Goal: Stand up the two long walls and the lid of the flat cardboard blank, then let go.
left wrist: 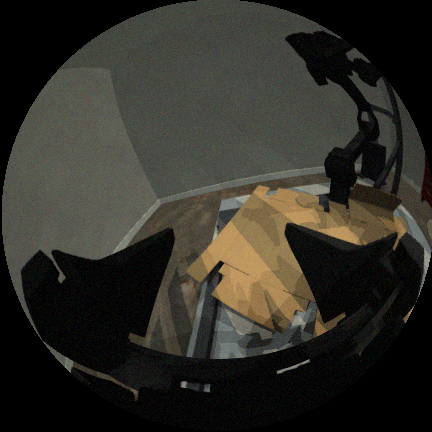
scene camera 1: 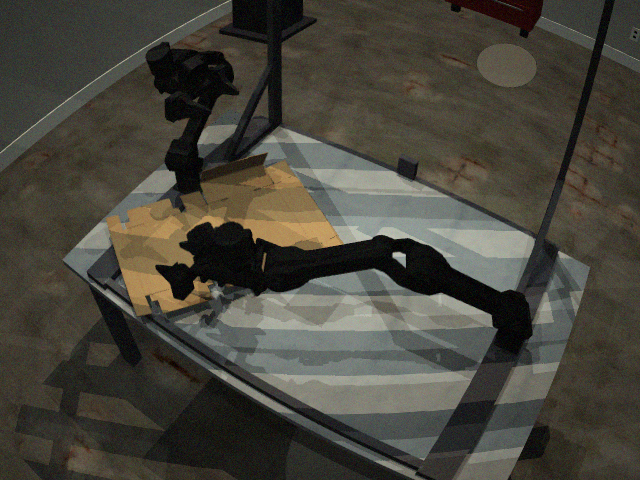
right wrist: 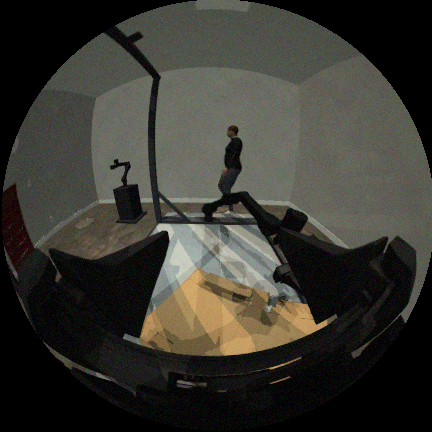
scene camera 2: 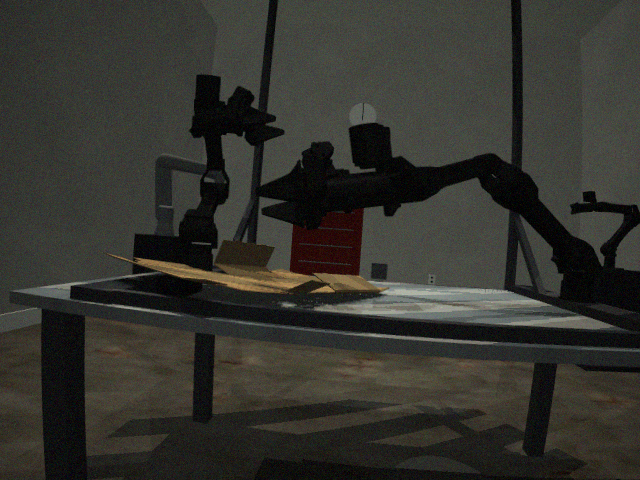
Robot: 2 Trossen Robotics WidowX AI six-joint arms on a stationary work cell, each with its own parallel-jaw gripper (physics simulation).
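Where they show: left gripper, fingertip midpoint: [left wrist: 230, 231] [scene camera 1: 167, 255] [scene camera 2: 258, 202]; right gripper, fingertip midpoint: [scene camera 1: 225, 102] [right wrist: 224, 234] [scene camera 2: 280, 125]; left arm's base, origin of the base link: [scene camera 1: 509, 339] [right wrist: 208, 218] [scene camera 2: 576, 300]; right arm's base, origin of the base link: [left wrist: 337, 197] [scene camera 1: 188, 185].
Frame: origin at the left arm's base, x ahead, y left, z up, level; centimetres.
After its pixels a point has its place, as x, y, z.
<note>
The cardboard blank [scene camera 1: 294, 206] {63.4, -9.1, -0.9} [scene camera 2: 232, 281] {73.7, 23.7, 1.5} [left wrist: 260, 235] {79.5, 27.3, 2.3} [right wrist: 210, 325] {68.4, 2.4, -0.5} lies mostly flat near the right arm's base. One flap [scene camera 1: 235, 166] {81.0, -8.2, 5.0} [scene camera 2: 244, 254] {81.6, -7.2, 4.8} [left wrist: 377, 196] {81.3, -7.3, 5.5} stands up, leaning, at its far side; the large panels are low, one end a little raised in scene camera 2. I cannot tell which panel is the lid. My left gripper [scene camera 1: 169, 255] {68.1, 30.0, 15.1} [scene camera 2: 260, 200] {68.1, 30.0, 15.1} [left wrist: 230, 231] {68.1, 30.0, 15.1} is open and empty, above the blank. My right gripper [scene camera 1: 223, 101] {72.2, 3.6, 35.5} [scene camera 2: 279, 125] {72.2, 3.6, 35.5} [right wrist: 224, 234] {72.2, 3.6, 35.5} is open and empty, high above it. The left arm hides part of the blank in scene camera 1.
The table [scene camera 1: 361, 392] {23.5, 26.9, -1.9} has a dark rail [scene camera 1: 289, 397] {34.4, 36.5, 0.1} along its front edge. Dark frame posts [scene camera 1: 275, 72] {87.5, -35.0, 18.8} [scene camera 2: 516, 129] {3.9, -34.2, 50.3} rise at the table's far side. A red cabinet [scene camera 2: 326, 248] stands behind. A person [right wrist: 232, 155] stands beyond the table in the right wrist view.
</note>
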